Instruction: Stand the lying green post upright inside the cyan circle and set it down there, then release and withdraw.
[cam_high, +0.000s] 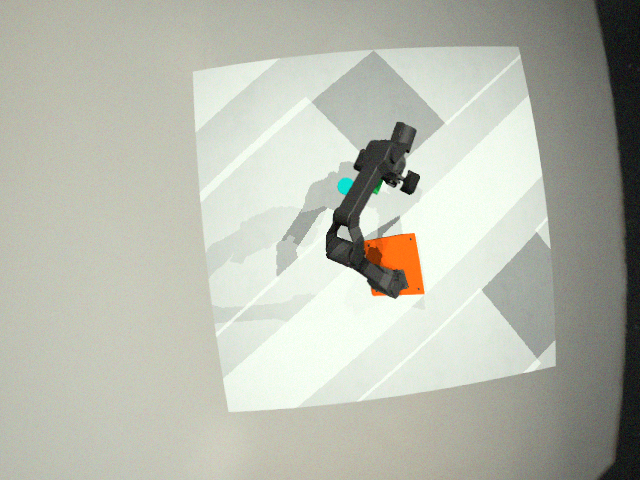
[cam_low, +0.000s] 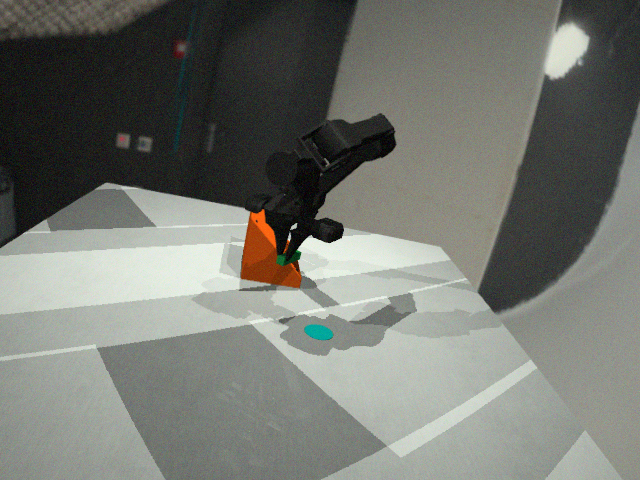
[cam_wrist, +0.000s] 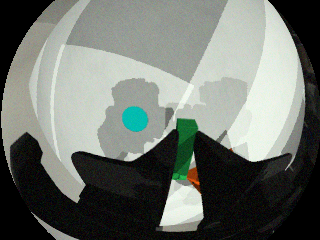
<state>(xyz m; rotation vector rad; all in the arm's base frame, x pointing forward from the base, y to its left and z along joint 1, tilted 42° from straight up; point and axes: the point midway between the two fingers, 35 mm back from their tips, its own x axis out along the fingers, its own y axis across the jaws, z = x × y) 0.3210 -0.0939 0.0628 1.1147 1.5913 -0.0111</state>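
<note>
Right now my gripper tip is 20 mm short of the cyan circle, 100 mm to the right of it and 140 mm above it. The rest, counted from my gripper tip: green post (20 mm behind, 10 mm to the left).
</note>
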